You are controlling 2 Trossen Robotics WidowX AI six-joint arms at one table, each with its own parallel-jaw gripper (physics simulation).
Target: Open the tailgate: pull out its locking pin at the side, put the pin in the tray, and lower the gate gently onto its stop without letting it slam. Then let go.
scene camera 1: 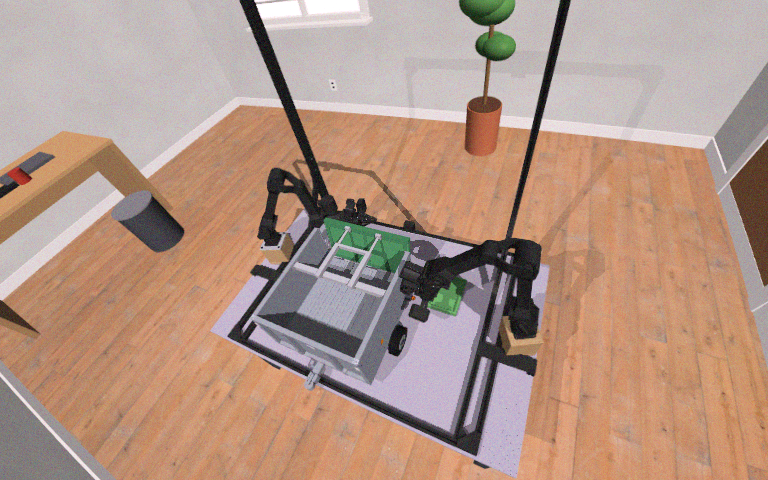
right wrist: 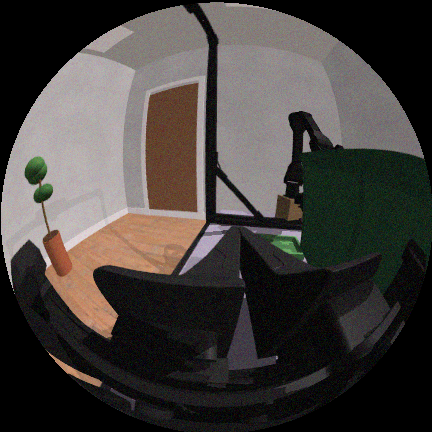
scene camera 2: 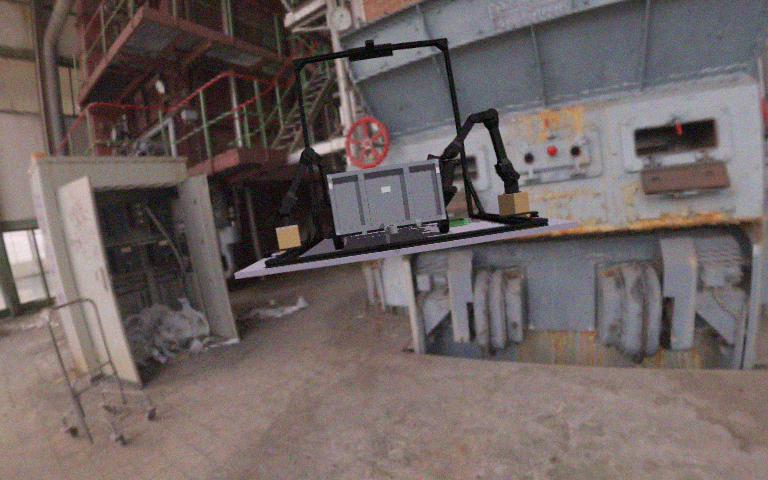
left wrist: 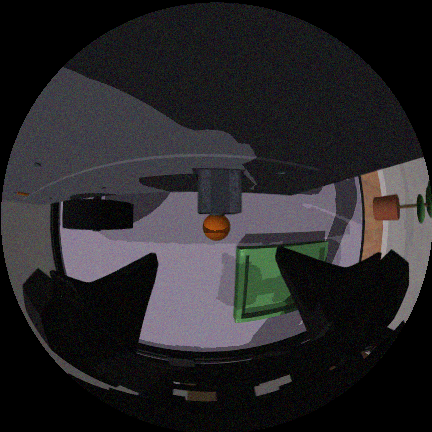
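Pixels of known places: left gripper, fingertip midpoint: (scene camera 1: pixel 419 302) (left wrist: pixel 217 257); right gripper, fingertip midpoint: (scene camera 1: pixel 376 219) (right wrist: pixel 236 233); left arm's base at its link origin: (scene camera 1: pixel 522 328) (right wrist: pixel 290 196) (scene camera 2: pixel 512 193); right arm's base at its link origin: (scene camera 1: pixel 273 240) (scene camera 2: pixel 286 226).
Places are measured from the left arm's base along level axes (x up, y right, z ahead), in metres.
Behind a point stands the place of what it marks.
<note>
The green tailgate (scene camera 1: pixel 390 249) {x 0.107, y 0.298, z 0.395 m} (right wrist: pixel 365 210) {x 0.119, y 0.362, z 0.486 m} stands upright at the far end of the grey trailer (scene camera 1: pixel 380 323) {x 0.131, y 0.008, z 0.436 m} (scene camera 2: pixel 385 195) {x 0.064, y -0.022, z 0.669 m}. The locking pin's orange knob (scene camera 1: pixel 412 297) {x 0.007, y 0.151, z 0.337 m} (left wrist: pixel 216 227) {x 0.007, y 0.151, z 0.334 m} sticks out below a dark grey barrel (left wrist: pixel 220 192) {x 0.012, y 0.160, z 0.348 m} on the trailer's side. My left gripper (scene camera 1: pixel 412 300) {x -0.021, y 0.144, z 0.313 m} (left wrist: pixel 217 257) {x -0.021, y 0.144, z 0.313 m} is open at the knob; in the left wrist view the knob lies centred between and beyond the fingertips, with nothing held. The green tray (scene camera 1: pixel 443 309) {x -0.096, y 0.142, z 0.229 m} (left wrist: pixel 239 287) {x -0.094, y 0.148, z 0.242 m} (right wrist: pixel 287 242) {x -0.108, y 0.163, z 0.196 m} lies on the table beside the trailer, without a pin visible in it. My right gripper (scene camera 1: pixel 370 219) {x 0.095, y 0.466, z 0.445 m} (right wrist: pixel 236 233) {x 0.095, y 0.466, z 0.445 m} is shut and empty outside the tailgate.
A black wheel (scene camera 1: pixel 398 340) {x -0.016, y 0.008, z 0.399 m} (left wrist: pixel 98 214) {x -0.028, y 0.061, z 0.387 m} is on the trailer's side near my left gripper. White crossbars (scene camera 1: pixel 339 277) {x 0.155, y 0.171, z 0.564 m} span the trailer's top. A black frame (scene camera 1: pixel 473 390) {x -0.096, y -0.146, z 0.181 m} runs around the table (scene camera 1: pixel 430 384) {x -0.116, y -0.113, z 0.311 m}, with tall posts (scene camera 1: pixel 291 113) {x 0.452, y 0.739, z 0.708 m} (right wrist: pixel 212 130) {x 0.265, y 0.368, z -0.050 m} behind.
</note>
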